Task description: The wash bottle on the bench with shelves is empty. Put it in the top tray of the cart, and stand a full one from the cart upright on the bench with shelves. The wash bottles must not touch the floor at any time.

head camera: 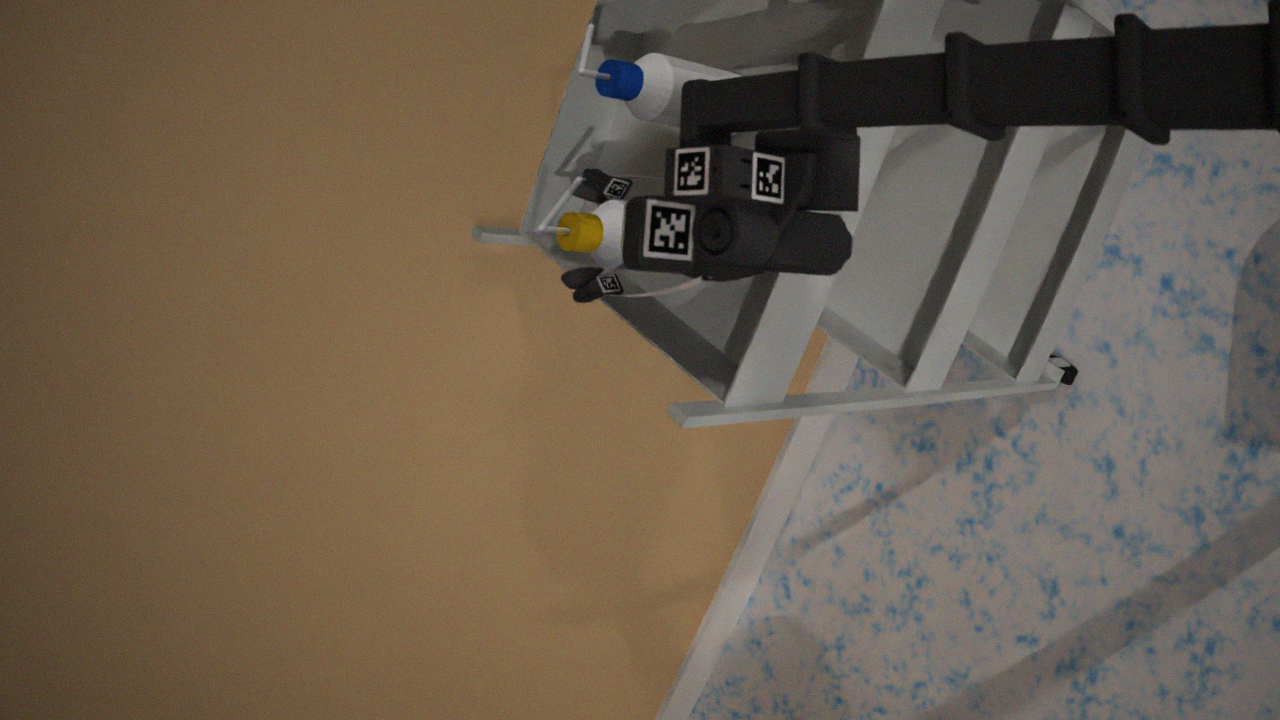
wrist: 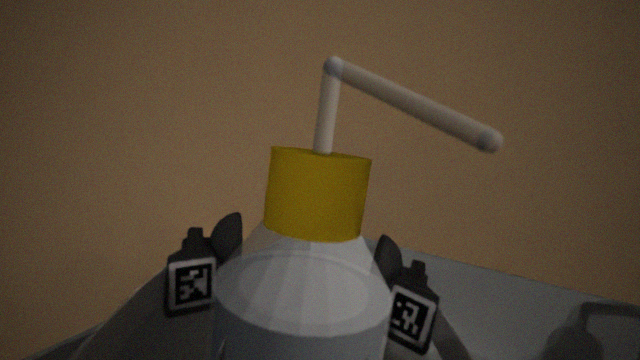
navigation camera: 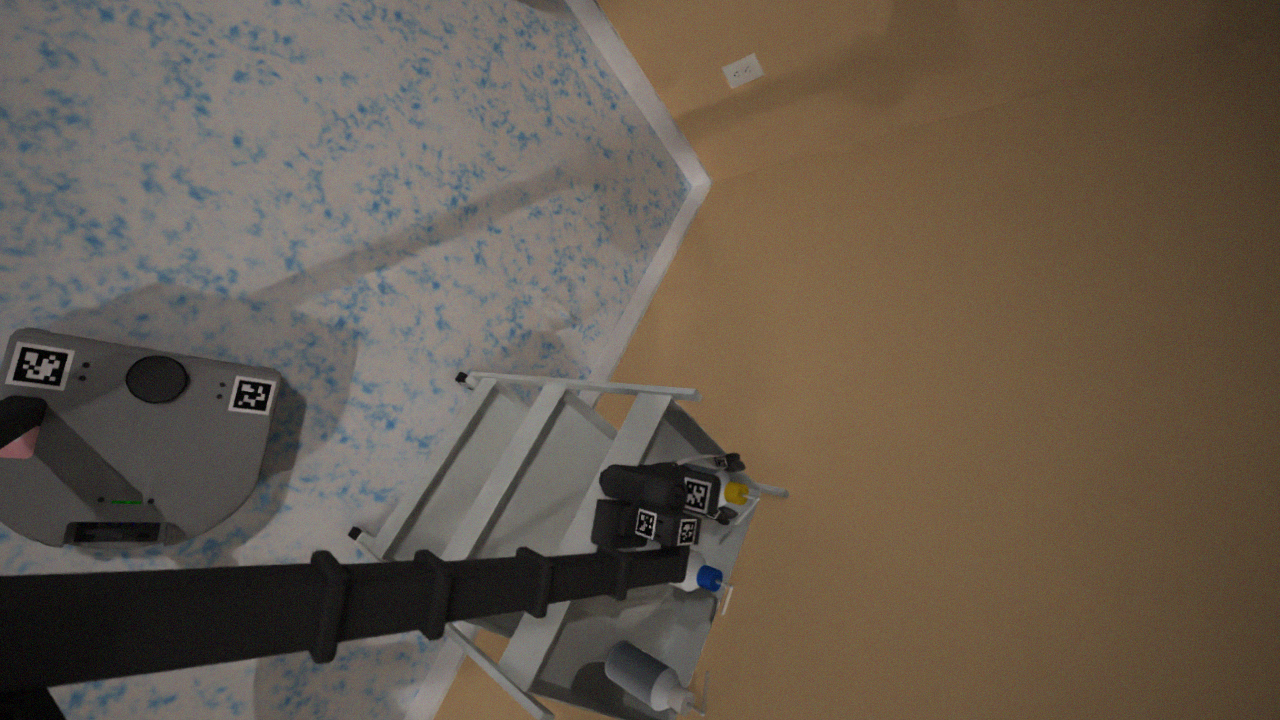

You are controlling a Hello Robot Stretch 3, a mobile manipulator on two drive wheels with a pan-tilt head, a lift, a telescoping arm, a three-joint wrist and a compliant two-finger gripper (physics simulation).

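Places are measured from the robot's base along level axes (x ahead, y left, z up), in centimetres.
Pixels of known places: gripper, fingertip midpoint: [wrist: 306, 250]; robot's base at its link origin: [navigation camera: 157, 377].
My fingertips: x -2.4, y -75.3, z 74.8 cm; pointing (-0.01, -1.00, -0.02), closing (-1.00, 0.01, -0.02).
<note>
Ahead of a thing's pixels: the offset from my fingertips to its top centre. "spot": to the spot under its first point. Level surfaces: height alone.
A wash bottle with a yellow cap @(dx -0.8, dy +7.5, dz +8.9 cm) [head camera: 580, 231] [navigation camera: 735, 493] [wrist: 316, 195] and a bent white nozzle stands in the cart's top tray [head camera: 760, 367] [navigation camera: 640, 438] [wrist: 500, 300]. My gripper [head camera: 586, 232] [navigation camera: 730, 488] [wrist: 306, 250] is shut on it, with one fingertip against each side of its pale shoulder. A curved level line shows through the shoulder in the wrist view. A wash bottle with a blue cap @(dx -13.5, dy +10.7, dz +8.9 cm) [head camera: 657, 89] [navigation camera: 708, 577] stands beside it, partly behind my arm. A third, grey-bodied bottle with a white top @(dx -28.5, dy +13.1, dz +8.9 cm) [navigation camera: 640, 671] stands farther along the tray. The bench with shelves does not show.
The cart has lower trays and raised corner posts; one post @(spot: dx +13.6, dy +19.1, dz -3.0 cm) [head camera: 742, 411] [navigation camera: 662, 390] is near the gripper. A tan wall [head camera: 268, 358] [navigation camera: 1029, 358] rises right behind the cart. My base [navigation camera: 179, 447] stands on the blue-speckled floor @(dz -74.7 cm) [head camera: 984, 537] [navigation camera: 268, 179].
</note>
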